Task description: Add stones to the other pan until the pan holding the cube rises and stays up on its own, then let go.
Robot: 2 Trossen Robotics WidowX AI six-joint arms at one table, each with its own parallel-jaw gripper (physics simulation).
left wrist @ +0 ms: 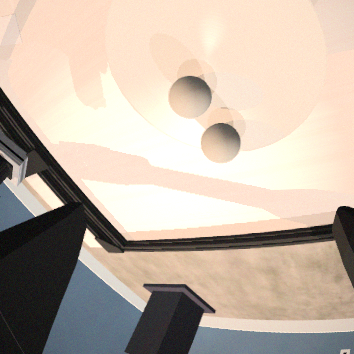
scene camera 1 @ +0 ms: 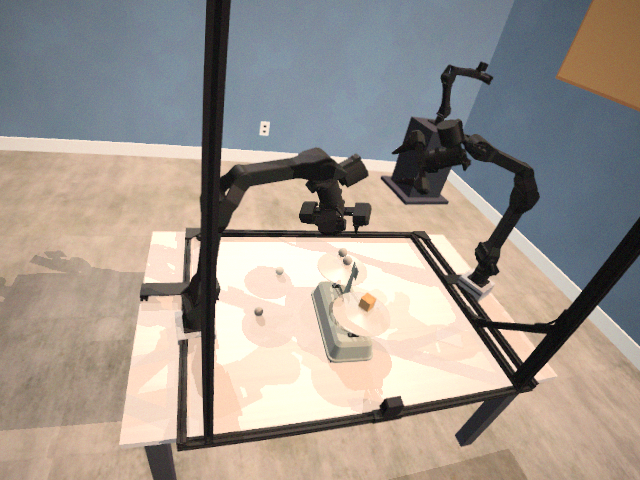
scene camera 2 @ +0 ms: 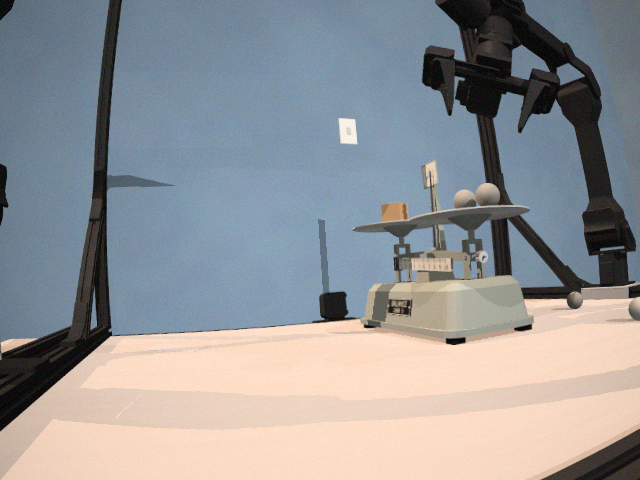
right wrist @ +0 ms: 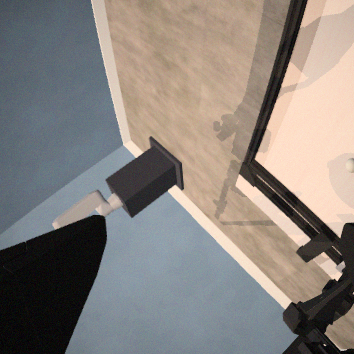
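Seen in the pictures: left gripper, between the fingertips: (left wrist: 215, 218) (scene camera 2: 485, 121); right gripper, between the fingertips: (scene camera 1: 393, 167) (right wrist: 230, 233); left arm's base, origin of its link: (scene camera 1: 195, 322) (scene camera 2: 614, 285); right arm's base, origin of its link: (left wrist: 1, 163) (scene camera 1: 478, 279).
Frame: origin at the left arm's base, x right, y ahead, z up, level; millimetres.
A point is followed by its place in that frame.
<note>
The green balance scale (scene camera 1: 342, 333) {x 152, y 366, z 46 mm} (scene camera 2: 447, 305) {x -36, y 485, z 21 mm} stands mid-table. An orange cube (scene camera 1: 368, 302) {x 157, y 408, z 164 mm} (scene camera 2: 394, 211) {x 132, y 426, z 151 mm} sits on its near pan (scene camera 1: 353, 319) {x 179, y 362, z 134 mm} (scene camera 2: 370, 228) {x 183, y 437, z 133 mm}. Two grey stones (scene camera 1: 342, 251) {x -70, y 440, z 146 mm} (scene camera 1: 347, 260) {x -29, y 439, z 145 mm} (scene camera 2: 464, 198) {x -47, y 455, z 138 mm} (scene camera 2: 488, 193) {x -86, y 457, z 136 mm} (left wrist: 189, 96) {x -34, y 438, z 148 mm} (left wrist: 220, 142) {x -71, y 440, z 147 mm} lie on the far pan (scene camera 1: 328, 269) {x -23, y 379, z 123 mm} (scene camera 2: 499, 210) {x -73, y 425, z 121 mm} (left wrist: 281, 53) {x -42, y 382, z 123 mm}. In scene camera 2 the cube's pan looks slightly lower than the stones' pan. My left gripper (scene camera 1: 332, 226) {x -51, y 403, z 236 mm} (scene camera 2: 486, 119) {x -51, y 403, z 236 mm} (left wrist: 215, 218) {x -51, y 403, z 236 mm} is open and empty, well above the stones' pan. My right gripper (scene camera 1: 413, 164) is open and empty, off the table's far right.
Two loose stones (scene camera 1: 279, 270) {x -170, y 288, z 2 mm} (scene camera 1: 258, 311) {x -7, y 177, z 2 mm} lie on the table left of the scale. A black frame (scene camera 1: 461, 305) {x 98, y 871, z -7 mm} edges the table, with a tall post (scene camera 1: 209, 238) {x 317, y -11, z 520 mm} at the left. A dark pedestal (scene camera 1: 430, 129) (right wrist: 144, 179) stands on the floor behind.
</note>
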